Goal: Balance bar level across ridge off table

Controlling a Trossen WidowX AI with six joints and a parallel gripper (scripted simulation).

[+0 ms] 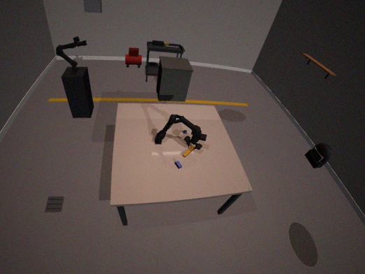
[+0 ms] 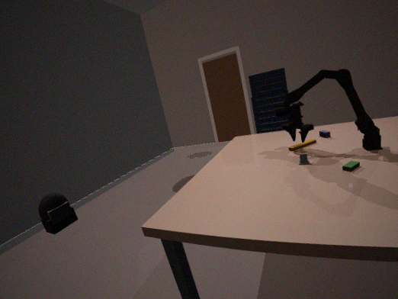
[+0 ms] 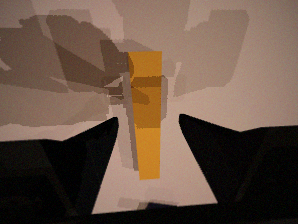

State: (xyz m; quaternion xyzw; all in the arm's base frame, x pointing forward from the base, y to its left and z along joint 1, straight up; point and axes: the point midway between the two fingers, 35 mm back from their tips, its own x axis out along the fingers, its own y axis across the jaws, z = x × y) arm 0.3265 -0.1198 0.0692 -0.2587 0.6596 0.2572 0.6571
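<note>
Right now the bar is 2 cm behind my gripper tip, 2 cm to the right of it and 3 cm below it. Round my gripper tip: green block: 18 cm behind, 34 cm to the left, 3 cm below; blue block: 16 cm behind, 18 cm to the right, 2 cm below.
</note>
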